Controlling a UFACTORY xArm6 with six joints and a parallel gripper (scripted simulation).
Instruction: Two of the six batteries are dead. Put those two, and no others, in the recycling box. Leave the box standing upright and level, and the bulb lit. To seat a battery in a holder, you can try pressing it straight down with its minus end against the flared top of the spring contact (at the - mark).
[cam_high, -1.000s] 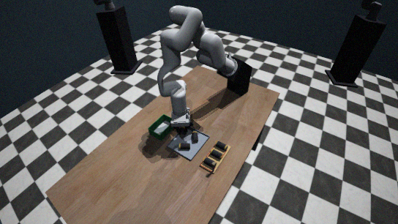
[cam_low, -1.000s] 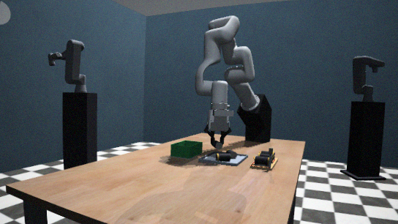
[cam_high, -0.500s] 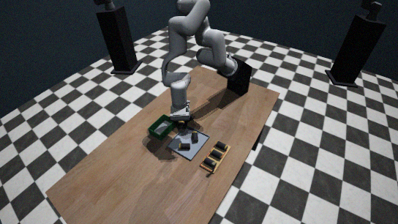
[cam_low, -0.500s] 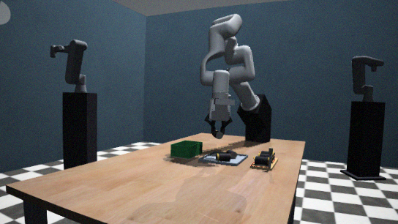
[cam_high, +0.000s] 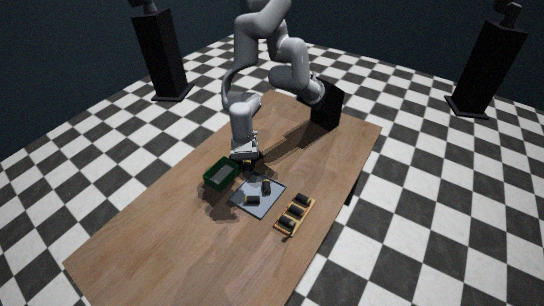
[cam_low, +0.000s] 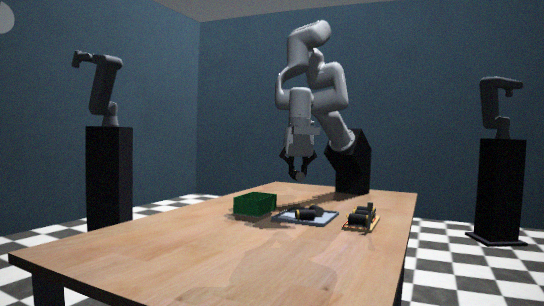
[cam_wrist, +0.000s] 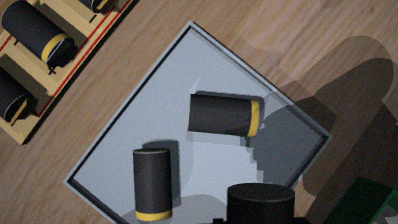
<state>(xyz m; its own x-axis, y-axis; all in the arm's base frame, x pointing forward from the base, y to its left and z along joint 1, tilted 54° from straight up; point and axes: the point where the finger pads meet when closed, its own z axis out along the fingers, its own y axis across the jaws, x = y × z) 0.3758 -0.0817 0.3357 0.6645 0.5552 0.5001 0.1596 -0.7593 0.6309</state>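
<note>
The grey tray is 15 cm below my hand, 4 cm to the left of it and 2 cm ahead of it. The rest, counted from my hand: green recycling box 15 cm to the right, 14 cm below, 5 cm behind.
</note>
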